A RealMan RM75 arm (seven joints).
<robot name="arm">
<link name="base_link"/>
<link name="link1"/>
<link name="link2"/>
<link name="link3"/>
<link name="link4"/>
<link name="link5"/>
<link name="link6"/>
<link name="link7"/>
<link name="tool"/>
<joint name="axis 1" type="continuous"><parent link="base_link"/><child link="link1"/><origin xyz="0.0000 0.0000 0.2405"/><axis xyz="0 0 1"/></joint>
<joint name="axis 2" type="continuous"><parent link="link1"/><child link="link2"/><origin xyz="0.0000 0.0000 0.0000"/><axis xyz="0 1 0"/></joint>
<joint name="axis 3" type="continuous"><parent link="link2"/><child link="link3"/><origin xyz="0.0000 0.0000 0.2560"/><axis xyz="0 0 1"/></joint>
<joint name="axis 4" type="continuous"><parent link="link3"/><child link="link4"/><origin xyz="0.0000 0.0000 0.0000"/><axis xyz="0 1 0"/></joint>
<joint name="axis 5" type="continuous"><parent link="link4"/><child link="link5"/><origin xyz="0.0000 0.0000 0.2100"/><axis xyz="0 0 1"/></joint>
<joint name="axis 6" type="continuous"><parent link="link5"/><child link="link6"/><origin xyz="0.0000 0.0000 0.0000"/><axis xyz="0 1 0"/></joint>
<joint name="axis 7" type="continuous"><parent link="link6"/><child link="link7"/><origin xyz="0.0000 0.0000 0.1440"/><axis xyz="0 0 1"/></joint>
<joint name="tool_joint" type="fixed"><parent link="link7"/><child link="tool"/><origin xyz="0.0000 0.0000 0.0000"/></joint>
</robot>
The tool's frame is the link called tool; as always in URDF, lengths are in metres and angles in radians. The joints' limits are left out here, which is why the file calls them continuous.
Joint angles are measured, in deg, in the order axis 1, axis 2, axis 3, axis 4, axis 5, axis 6, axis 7. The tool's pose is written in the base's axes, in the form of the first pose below.
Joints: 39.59 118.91 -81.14 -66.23 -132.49 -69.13 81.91
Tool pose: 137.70 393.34 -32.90 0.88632 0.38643 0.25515 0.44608 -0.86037 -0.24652
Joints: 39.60 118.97 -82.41 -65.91 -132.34 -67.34 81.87
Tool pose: 136.19 394.29 -36.95 0.88057 0.39557 0.26101 0.45804 -0.85172 -0.25449
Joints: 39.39 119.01 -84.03 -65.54 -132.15 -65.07 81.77
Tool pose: 135.79 394.93 -41.79 0.87389 0.40482 0.26913 0.47123 -0.84141 -0.26452
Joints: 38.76 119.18 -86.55 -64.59 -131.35 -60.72 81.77
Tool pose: 136.84 395.81 -50.26 0.87169 0.40702 0.27292 0.47823 -0.82812 -0.29241
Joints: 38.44 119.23 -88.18 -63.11 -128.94 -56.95 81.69
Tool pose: 136.81 396.99 -56.98 0.88370 0.39599 0.24952 0.46176 -0.82472 -0.32654
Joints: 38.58 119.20 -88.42 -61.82 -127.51 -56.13 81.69
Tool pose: 138.50 397.03 -60.00 0.89497 0.38132 0.23158 0.44114 -0.83381 -0.33188
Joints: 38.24 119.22 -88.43 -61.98 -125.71 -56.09 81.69
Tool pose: 136.39 395.37 -60.43 0.90542 0.37361 0.20156 0.42243 -0.83987 -0.34083
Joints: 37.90 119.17 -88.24 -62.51 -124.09 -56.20 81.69
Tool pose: 133.35 394.44 -58.96 0.91314 0.36885 0.17358 0.40732 -0.84265 -0.35218
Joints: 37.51 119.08 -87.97 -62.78 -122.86 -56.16 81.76
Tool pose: 132.77 394.11 -57.16 0.92075 0.35906 0.15262 0.39014 -0.84596 -0.36351
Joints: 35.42 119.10 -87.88 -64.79 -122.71 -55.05 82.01
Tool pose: 136.57 392.83 -51.70 0.92685 0.34549 0.14692 0.37514 -0.83671 -0.39899
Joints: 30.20 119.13 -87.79 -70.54 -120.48 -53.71 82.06
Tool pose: 139.58 384.86 -37.62 0.93853 0.32926 0.10365 0.33785 -0.81459 -0.47148
